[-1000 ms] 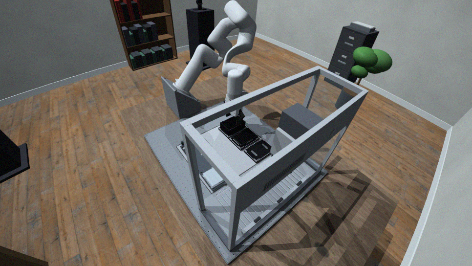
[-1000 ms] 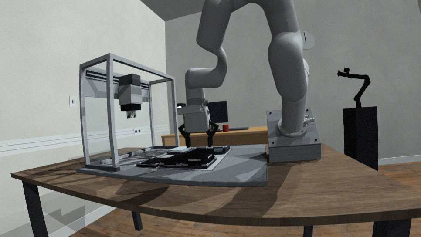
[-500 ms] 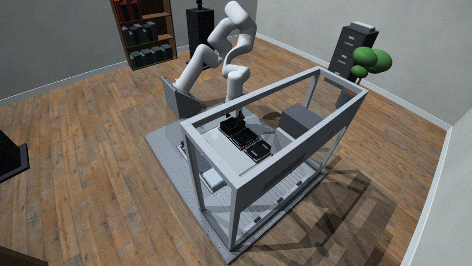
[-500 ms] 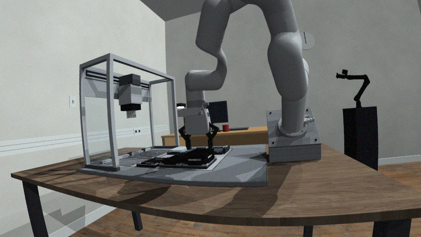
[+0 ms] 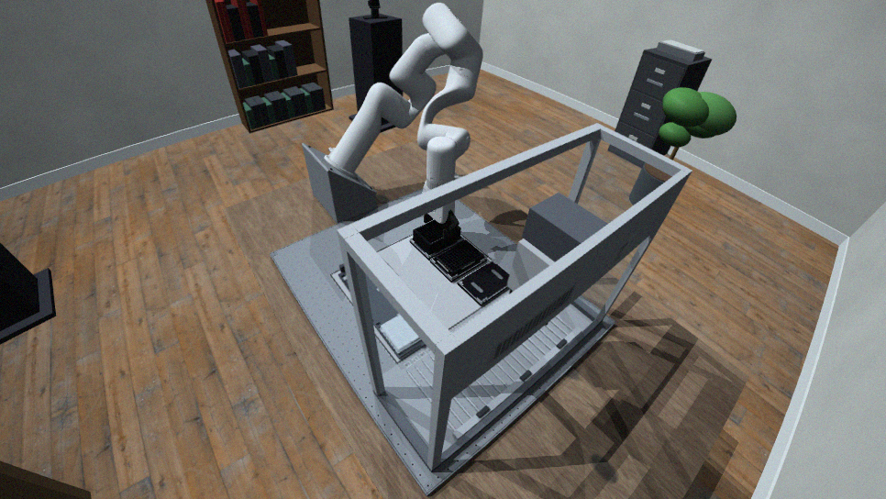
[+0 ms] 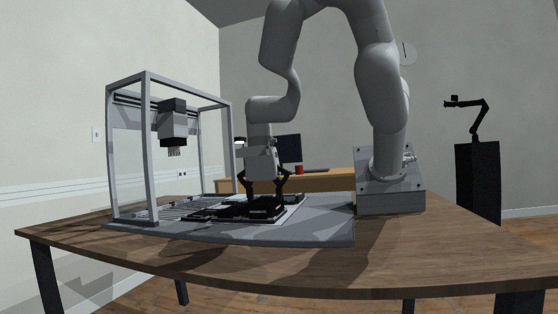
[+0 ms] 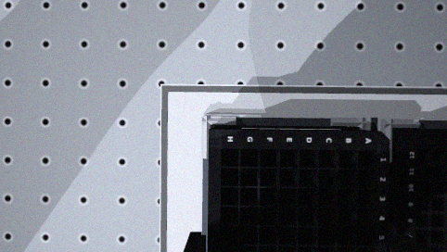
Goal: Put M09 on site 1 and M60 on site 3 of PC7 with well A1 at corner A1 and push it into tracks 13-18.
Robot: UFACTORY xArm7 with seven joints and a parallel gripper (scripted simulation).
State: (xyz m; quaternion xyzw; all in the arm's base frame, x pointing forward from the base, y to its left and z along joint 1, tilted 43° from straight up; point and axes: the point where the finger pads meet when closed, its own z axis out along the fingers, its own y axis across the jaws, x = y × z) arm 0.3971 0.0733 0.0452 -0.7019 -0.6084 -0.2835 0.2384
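The deep-well block M09 is 30 mm below my hand. Also, from my hand: nest S1 (60 mm below); then nest S3 (220 mm ahead, 10 mm to the right, 60 mm below); then plate M06 (110 mm ahead, 10 mm to the right, 40 mm below).
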